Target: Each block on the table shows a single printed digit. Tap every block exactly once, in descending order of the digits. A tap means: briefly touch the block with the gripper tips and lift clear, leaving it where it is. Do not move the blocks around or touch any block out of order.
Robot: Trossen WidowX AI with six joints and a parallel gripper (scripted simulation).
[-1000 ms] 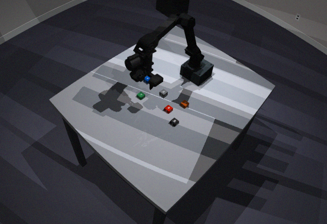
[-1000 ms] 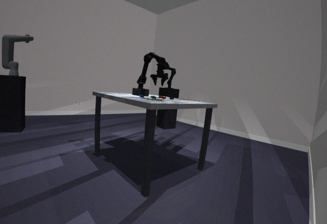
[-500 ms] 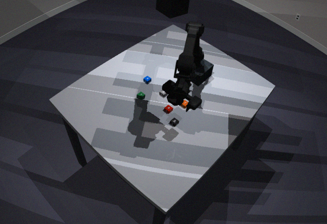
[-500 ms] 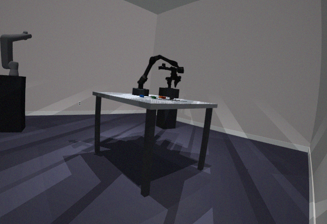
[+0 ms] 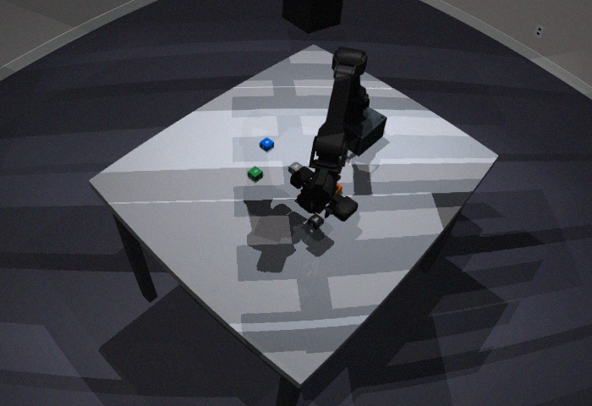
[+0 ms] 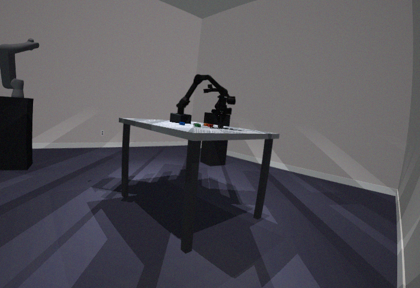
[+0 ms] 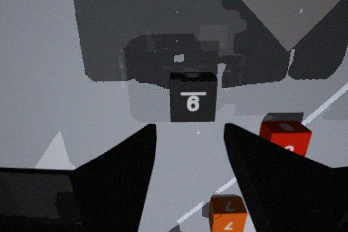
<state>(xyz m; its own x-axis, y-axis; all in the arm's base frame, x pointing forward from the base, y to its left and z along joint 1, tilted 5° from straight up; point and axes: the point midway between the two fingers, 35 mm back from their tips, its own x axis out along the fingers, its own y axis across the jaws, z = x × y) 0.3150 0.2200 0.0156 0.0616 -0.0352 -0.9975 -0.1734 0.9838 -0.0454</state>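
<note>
The black block lies 30 mm below my gripper tip and 10 mm ahead of it. Also, from my gripper tip: grey block: 190 mm to the right, 70 mm behind, 30 mm below; red block: 80 mm to the right, 30 mm below, 20 mm behind; orange block: 110 mm behind, 60 mm to the right, 30 mm below.
</note>
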